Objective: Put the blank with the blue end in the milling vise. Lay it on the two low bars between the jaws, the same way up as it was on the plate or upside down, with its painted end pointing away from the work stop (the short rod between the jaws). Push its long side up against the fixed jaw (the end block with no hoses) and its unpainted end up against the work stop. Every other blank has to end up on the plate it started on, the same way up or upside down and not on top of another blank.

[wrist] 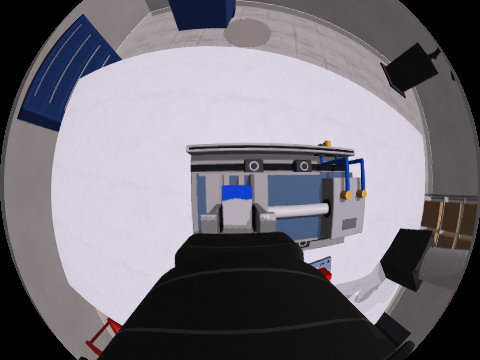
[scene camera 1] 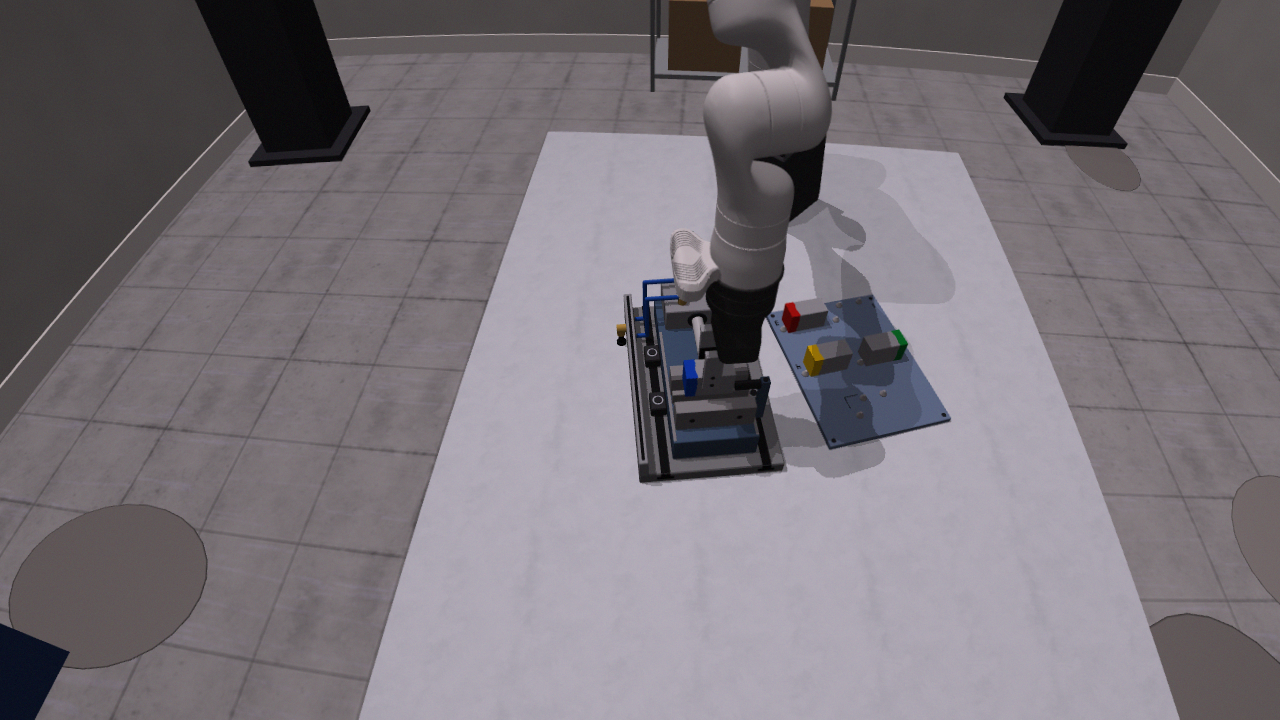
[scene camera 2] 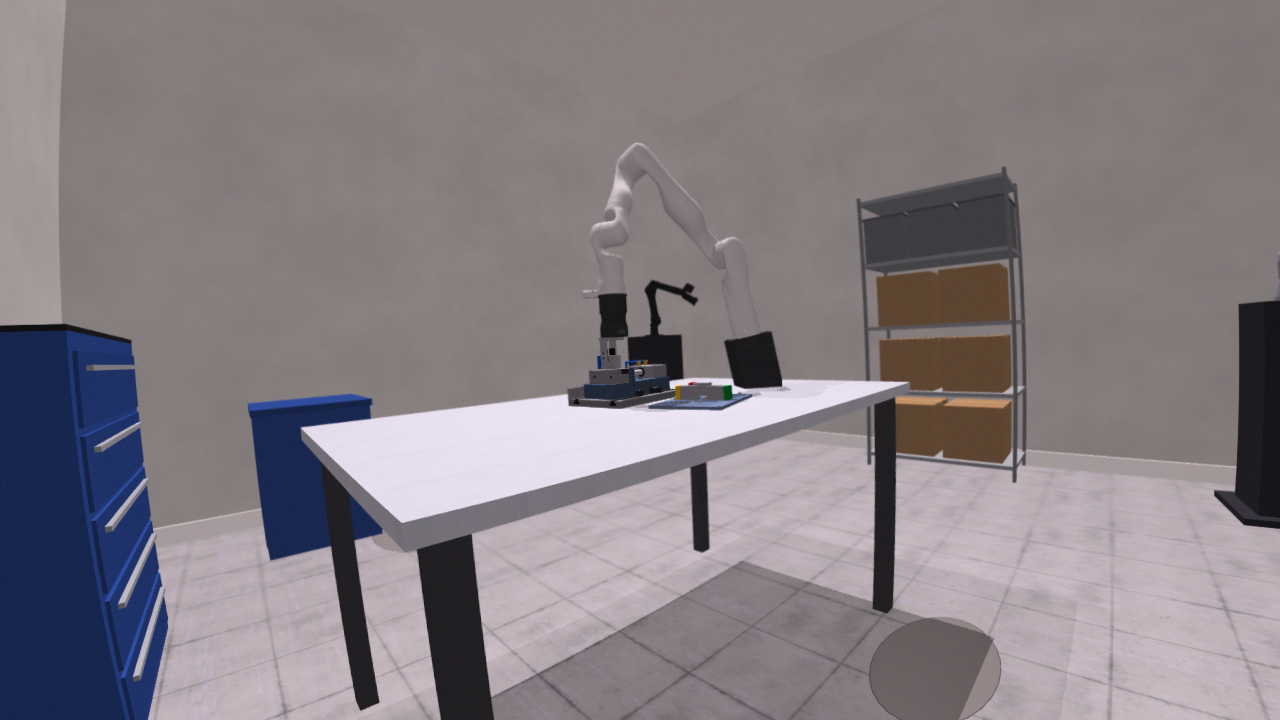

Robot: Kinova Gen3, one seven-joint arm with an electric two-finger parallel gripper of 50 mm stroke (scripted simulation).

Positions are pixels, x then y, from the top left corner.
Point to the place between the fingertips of my gripper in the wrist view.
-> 237, 213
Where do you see a fixed jaw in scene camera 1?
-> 713, 412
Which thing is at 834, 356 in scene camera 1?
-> A yellow-ended blank.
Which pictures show my gripper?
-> The wrist view, scene camera 1 and scene camera 2: all of them.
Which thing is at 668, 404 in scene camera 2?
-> A blue plate.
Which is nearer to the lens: the blue-ended blank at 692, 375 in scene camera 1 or the green-ended blank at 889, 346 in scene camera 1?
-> The blue-ended blank.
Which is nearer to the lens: the blue-ended blank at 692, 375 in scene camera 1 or the red-ended blank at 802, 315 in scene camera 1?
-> The blue-ended blank.
